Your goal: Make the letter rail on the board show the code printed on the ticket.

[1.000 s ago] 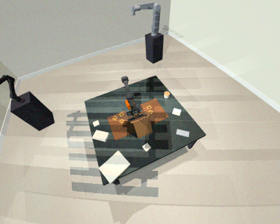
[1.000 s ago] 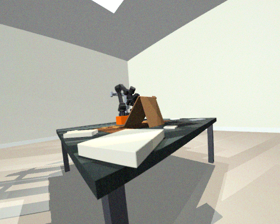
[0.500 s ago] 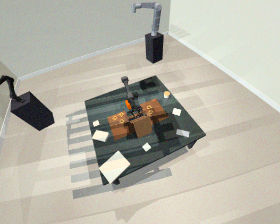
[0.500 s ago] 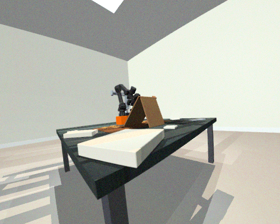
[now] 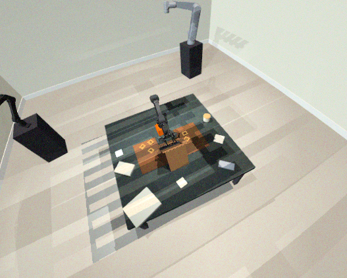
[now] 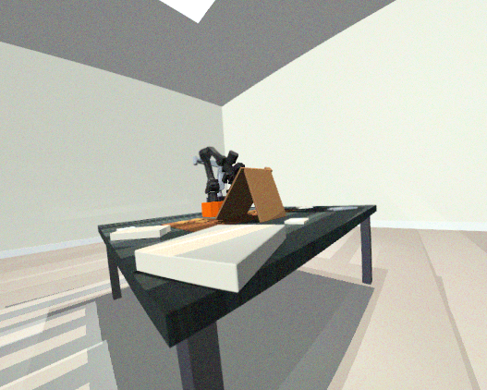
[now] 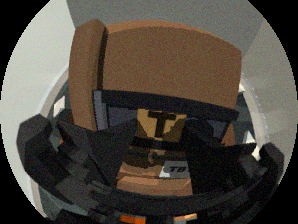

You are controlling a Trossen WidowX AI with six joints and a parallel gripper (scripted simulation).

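The white ticket is 70 mm below my gripper tip, 70 mm behind it and 50 mm to the right of it. Round my gripper tip: yellow letter tile: 230 mm to the left, 160 mm below, 60 mm behind; then flat white slab: 500 mm to the right, 160 mm below, 140 mm behind; then mat: 170 mm below, 140 mm behind, 40 mm to the left.
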